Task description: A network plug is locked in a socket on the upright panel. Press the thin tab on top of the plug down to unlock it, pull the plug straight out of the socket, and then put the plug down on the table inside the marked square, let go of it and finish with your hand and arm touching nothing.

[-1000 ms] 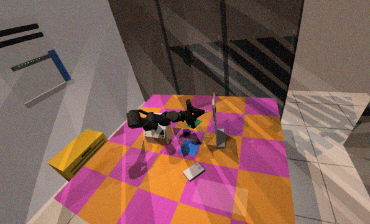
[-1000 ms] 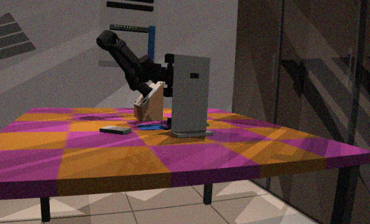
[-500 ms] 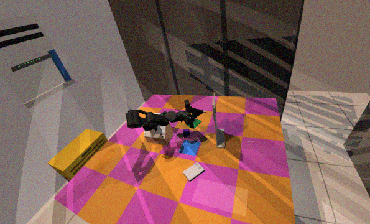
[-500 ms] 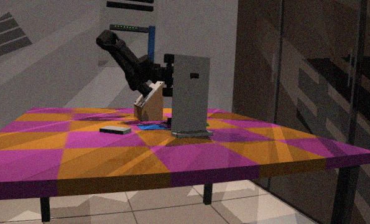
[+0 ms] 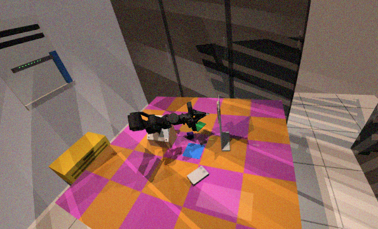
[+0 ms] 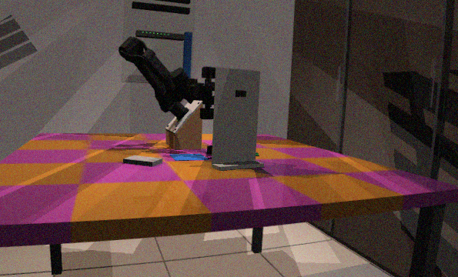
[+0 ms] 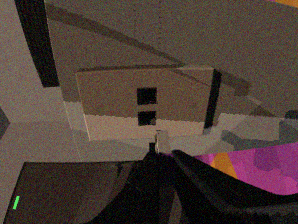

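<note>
Now: gripper tip 8 cm past the blue marked square, 11 cm to the left of it and 23 cm above it. The rest, counted from my gripper tip: upright grey panel (8 cm ahead, 3 cm to the left, 9 cm below); then green patch (14 cm behind, 13 cm to the left, 23 cm below); then flat grey box (3 cm ahead, 27 cm to the right, 23 cm below).
</note>
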